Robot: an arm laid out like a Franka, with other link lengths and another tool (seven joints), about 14 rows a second.
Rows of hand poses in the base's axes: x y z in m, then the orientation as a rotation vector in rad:
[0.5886, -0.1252, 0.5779, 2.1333, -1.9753, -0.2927]
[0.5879, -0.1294, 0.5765, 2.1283, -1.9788, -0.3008]
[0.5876, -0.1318, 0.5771, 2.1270, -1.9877, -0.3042]
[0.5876, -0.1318, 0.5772, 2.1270, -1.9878, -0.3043]
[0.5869, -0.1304, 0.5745, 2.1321, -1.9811, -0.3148]
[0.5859, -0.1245, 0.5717, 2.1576, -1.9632, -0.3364]
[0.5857, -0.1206, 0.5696, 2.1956, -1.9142, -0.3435]
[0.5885, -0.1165, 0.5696, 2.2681, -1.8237, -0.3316]
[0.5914, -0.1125, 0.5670, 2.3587, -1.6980, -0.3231]
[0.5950, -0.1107, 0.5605, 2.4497, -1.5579, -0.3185]
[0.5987, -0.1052, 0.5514, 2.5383, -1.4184, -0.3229]
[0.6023, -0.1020, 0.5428, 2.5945, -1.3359, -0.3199]
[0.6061, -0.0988, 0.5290, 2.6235, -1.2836, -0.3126]
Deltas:
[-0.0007, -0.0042, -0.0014, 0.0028, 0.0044, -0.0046]
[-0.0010, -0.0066, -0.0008, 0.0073, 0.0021, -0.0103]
[-0.0010, -0.0066, -0.0007, 0.0074, 0.0020, -0.0104]
[-0.0017, -0.0052, -0.0034, 0.0132, 0.0072, -0.0055]
[-0.0027, 0.0007, -0.0062, 0.0322, 0.0118, 0.0124]
[-0.0029, 0.0046, -0.0083, 0.0393, 0.0185, 0.0537]
[-0.0001, 0.0087, -0.0083, 0.0429, 0.0169, 0.1327]
[0.0028, 0.0127, -0.0109, 0.0510, 0.0191, 0.2379]
[0.0064, 0.0145, -0.0174, 0.0630, 0.0235, 0.3509]
[0.0101, 0.0200, -0.0265, 0.0848, 0.0270, 0.4613]
[0.0137, 0.0232, -0.0351, 0.1002, 0.0214, 0.5275]
[0.0175, 0.0264, -0.0489, 0.1039, 0.0187, 0.5681]

